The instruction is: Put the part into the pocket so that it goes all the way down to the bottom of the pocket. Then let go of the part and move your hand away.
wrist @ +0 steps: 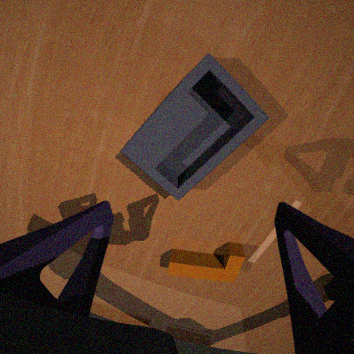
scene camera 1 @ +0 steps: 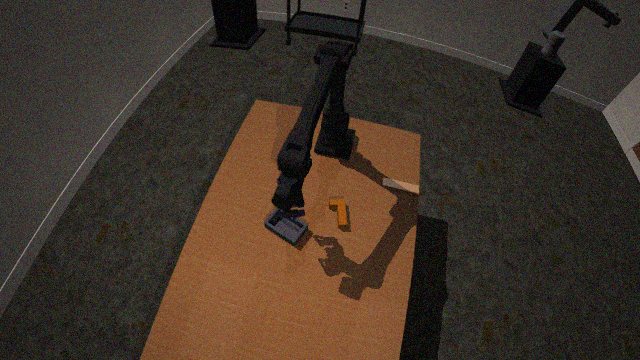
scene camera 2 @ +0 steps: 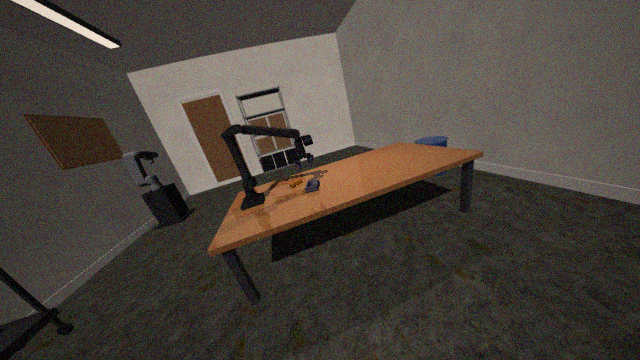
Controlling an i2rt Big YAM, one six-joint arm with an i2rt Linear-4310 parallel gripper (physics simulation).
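Frame: origin at the arm's base, x ahead, y left, z up, level; millimetres.
Seen in the pictures: gripper, fingertip midpoint: (wrist: 191, 210) (scene camera 2: 306, 168); arm's base, link origin: (scene camera 1: 335, 139) (scene camera 2: 253, 199).
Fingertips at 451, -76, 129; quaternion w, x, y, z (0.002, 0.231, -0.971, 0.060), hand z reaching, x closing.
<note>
Offsets run from my fingertips to a thing's top centre, as dx, dy, dz. Level surfaces: height alone.
The part, an orange L-shaped piece {-98, +163, -127} (scene camera 1: 342, 214) (scene camera 2: 296, 184) (wrist: 200, 271), lies on the table beside the pocket block. The grey-blue block {+8, -12, -121} (scene camera 1: 280, 230) (scene camera 2: 312, 186) (wrist: 170, 115) sits on the table with its L-shaped pocket facing up; the pocket is empty and partly in shadow. My gripper (scene camera 1: 294, 211) (scene camera 2: 305, 162) (wrist: 191, 210) is open with nothing between its fingers. It hangs above the table. In the wrist view the block is ahead of the fingertips, and the part shows low in the picture between the two fingers.
The wooden table {dz -157} (scene camera 1: 225, 300) (scene camera 2: 400, 165) carries the arm's base. A pale strip (scene camera 1: 400, 186) (wrist: 262, 247) lies across the table near one long edge. Dark arm shadows cross the table. A shelf (scene camera 1: 325, 25) and another arm's pedestal (scene camera 1: 535, 75) (scene camera 2: 167, 204) stand away from the table.
</note>
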